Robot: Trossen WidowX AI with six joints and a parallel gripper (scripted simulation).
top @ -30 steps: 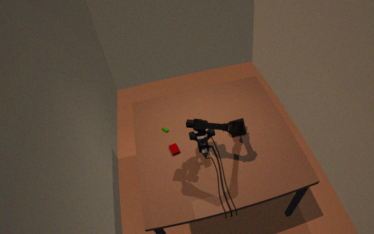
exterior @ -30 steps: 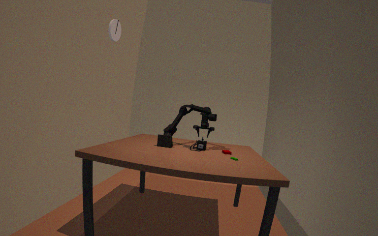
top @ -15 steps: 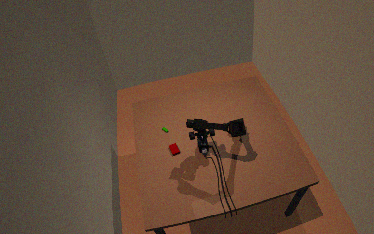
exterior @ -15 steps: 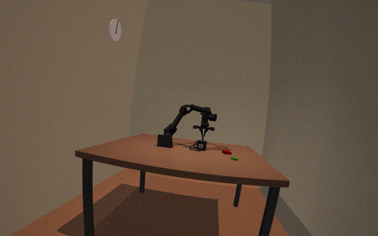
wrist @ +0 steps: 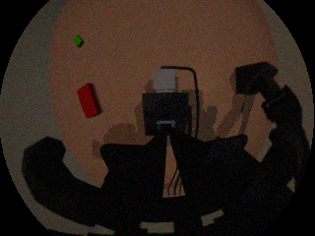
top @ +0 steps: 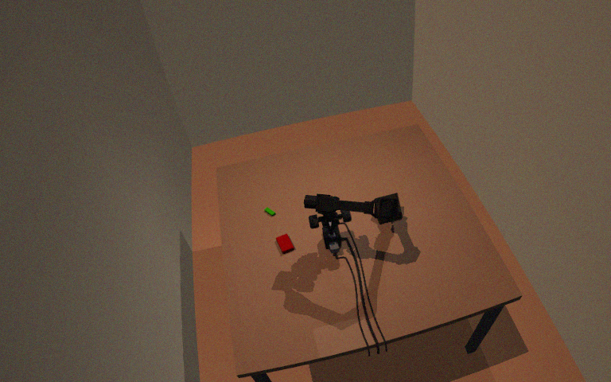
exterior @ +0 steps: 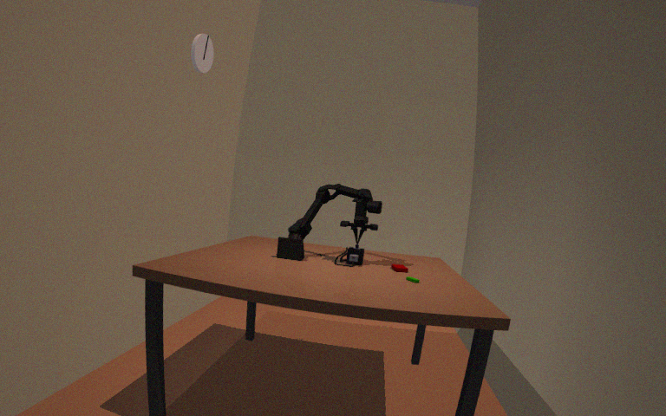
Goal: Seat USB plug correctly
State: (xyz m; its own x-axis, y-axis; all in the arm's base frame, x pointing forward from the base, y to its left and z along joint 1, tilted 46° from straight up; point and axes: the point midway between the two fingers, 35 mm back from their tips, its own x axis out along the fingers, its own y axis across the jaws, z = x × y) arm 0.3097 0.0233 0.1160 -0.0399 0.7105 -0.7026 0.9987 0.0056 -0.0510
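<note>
Right now my gripper tip is 10 mm to the right of the USB socket and 40 mm above it. Also, from my gripper tip: red block 220 mm ahead, 50 mm to the right, 100 mm below; green block 270 mm ahead, 280 mm to the right, 100 mm below; USB plug 10 mm below.
</note>
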